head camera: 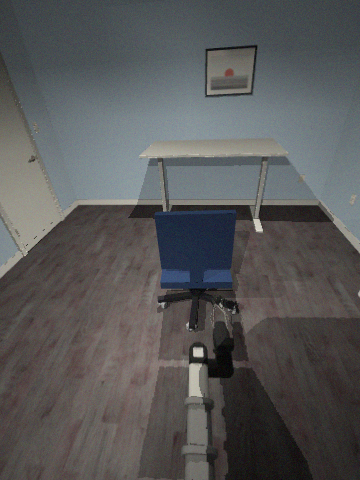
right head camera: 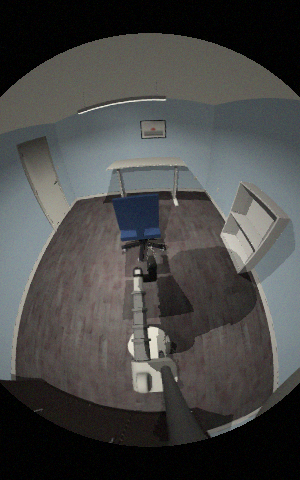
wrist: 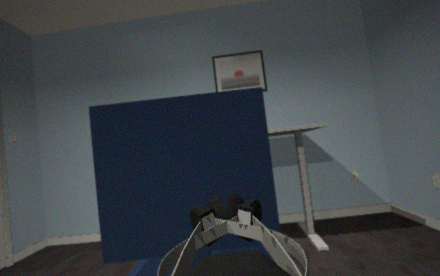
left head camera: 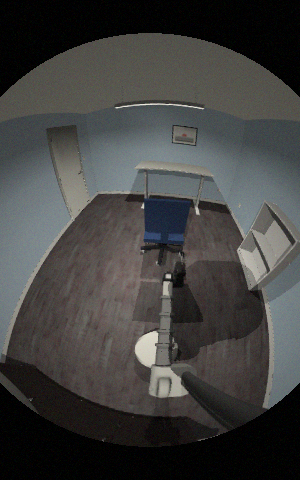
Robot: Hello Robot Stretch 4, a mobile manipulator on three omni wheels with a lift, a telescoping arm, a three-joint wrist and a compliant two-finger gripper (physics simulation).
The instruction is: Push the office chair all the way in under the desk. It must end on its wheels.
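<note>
The gripper is visible in a scene that also takes in a white desk and an office chair. A framed picture can be seen as well, along with a white shelf unit and a white door.
</note>
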